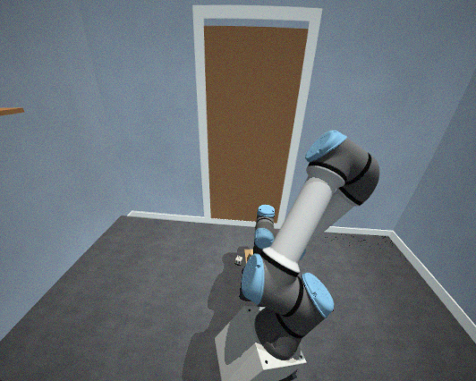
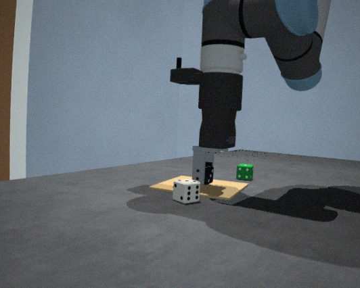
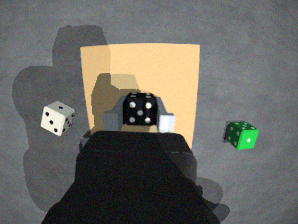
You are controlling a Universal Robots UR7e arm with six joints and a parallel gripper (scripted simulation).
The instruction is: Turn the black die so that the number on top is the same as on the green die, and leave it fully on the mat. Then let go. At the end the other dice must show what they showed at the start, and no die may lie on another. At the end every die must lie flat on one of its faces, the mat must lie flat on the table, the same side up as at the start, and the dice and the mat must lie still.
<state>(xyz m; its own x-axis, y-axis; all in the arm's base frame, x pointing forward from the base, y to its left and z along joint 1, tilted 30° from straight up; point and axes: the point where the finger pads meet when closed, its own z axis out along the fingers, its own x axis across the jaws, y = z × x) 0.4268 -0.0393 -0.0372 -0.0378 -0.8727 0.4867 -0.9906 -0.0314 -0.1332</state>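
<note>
My gripper is now right at the black die. Round my hand: white die: 20 mm behind, 110 mm to the left, 10 mm below; then tan mat: 30 mm below; then green die: 40 mm behind, 140 mm to the right, 10 mm below.
</note>
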